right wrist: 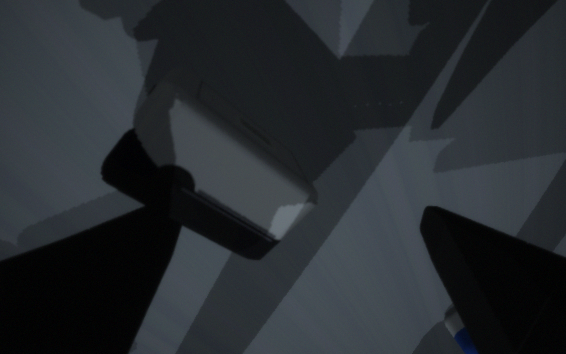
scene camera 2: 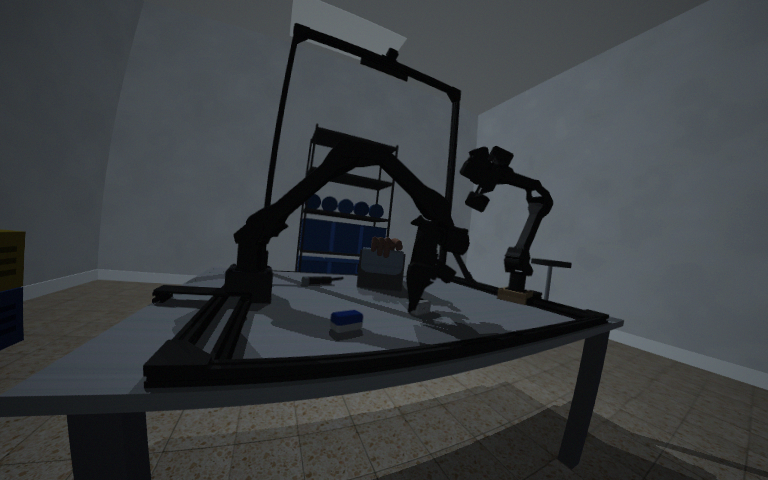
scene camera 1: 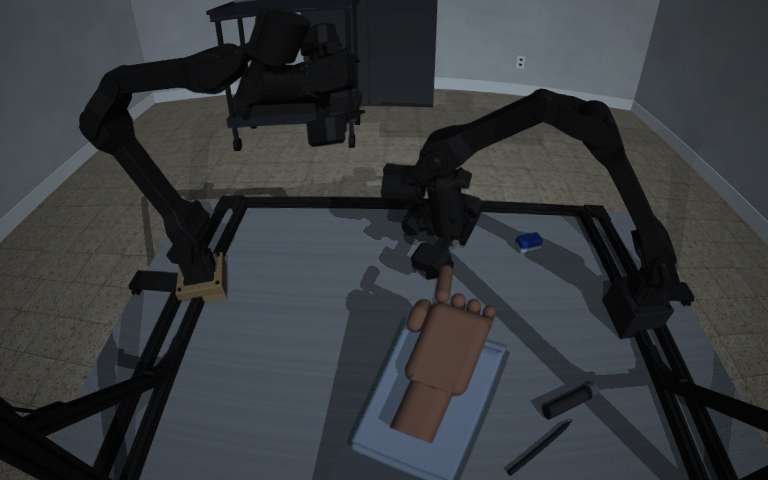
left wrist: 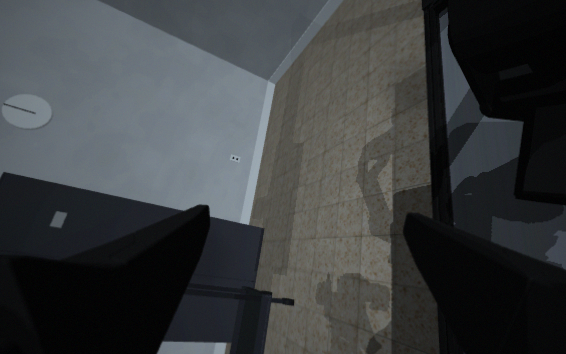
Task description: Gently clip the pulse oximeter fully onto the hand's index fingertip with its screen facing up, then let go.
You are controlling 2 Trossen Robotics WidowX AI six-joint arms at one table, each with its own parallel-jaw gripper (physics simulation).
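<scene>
The brown hand model lies on a pale pad, its index finger pointing toward the far edge. The dark pulse oximeter rests on the table just beyond that fingertip. It is tipped on its side, with its pale underside showing. My right gripper is open and hangs low over the oximeter, which lies between the spread fingers, nearer one of them. My left gripper is open and empty, high off to the side.
A blue box sits near the far right rail. A black cylinder and a dark pen lie at the front right. A black frame rims the table. A shelf rack stands behind.
</scene>
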